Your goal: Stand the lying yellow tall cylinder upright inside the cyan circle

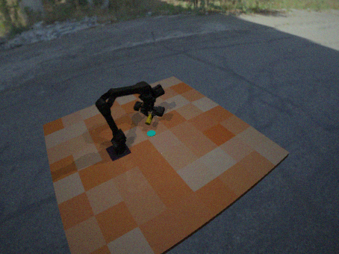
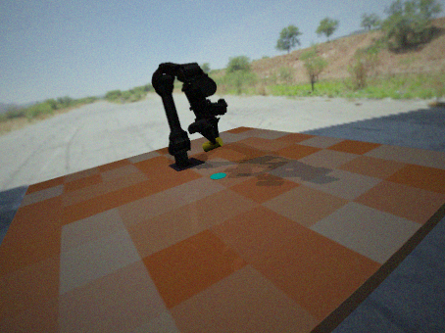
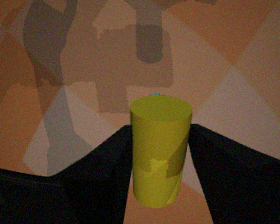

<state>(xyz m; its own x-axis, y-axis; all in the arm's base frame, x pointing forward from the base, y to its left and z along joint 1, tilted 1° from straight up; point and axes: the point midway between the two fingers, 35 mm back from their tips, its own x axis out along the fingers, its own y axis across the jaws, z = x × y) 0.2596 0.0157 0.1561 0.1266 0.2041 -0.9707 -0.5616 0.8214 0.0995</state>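
Right now the cyan circle is 10 mm behind my gripper tip, 10 mm to the right of it and 130 mm below it. Round my gripper tip: yellow tall cylinder: 10 mm behind, 10 mm to the right, 10 mm below.
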